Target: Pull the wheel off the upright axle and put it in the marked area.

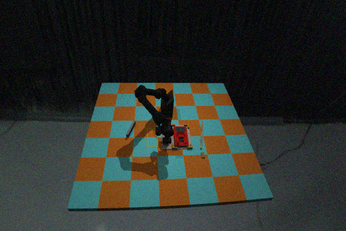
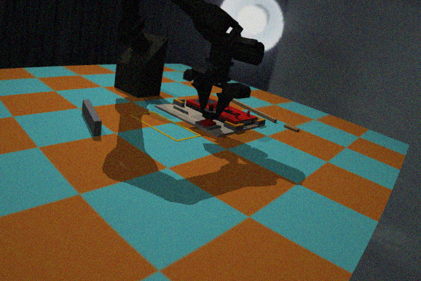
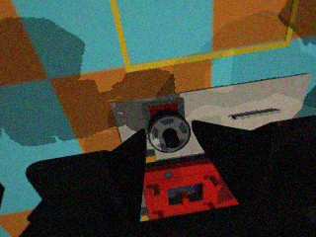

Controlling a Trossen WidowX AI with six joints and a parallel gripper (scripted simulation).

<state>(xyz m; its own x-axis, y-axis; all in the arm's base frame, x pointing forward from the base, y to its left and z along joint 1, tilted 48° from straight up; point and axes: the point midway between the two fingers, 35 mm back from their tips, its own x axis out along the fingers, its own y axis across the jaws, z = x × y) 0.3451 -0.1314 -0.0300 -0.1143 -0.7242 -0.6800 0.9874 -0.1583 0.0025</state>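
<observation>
Now: gripper tip right at the wheel. From my gripper tip the other things lie so: small wooden block 250 mm to the left, 150 mm ahead, 30 mm below; then axle right at my gripper tip; then grey fixture plate 110 mm to the left, 50 mm behind, 30 mm below.
</observation>
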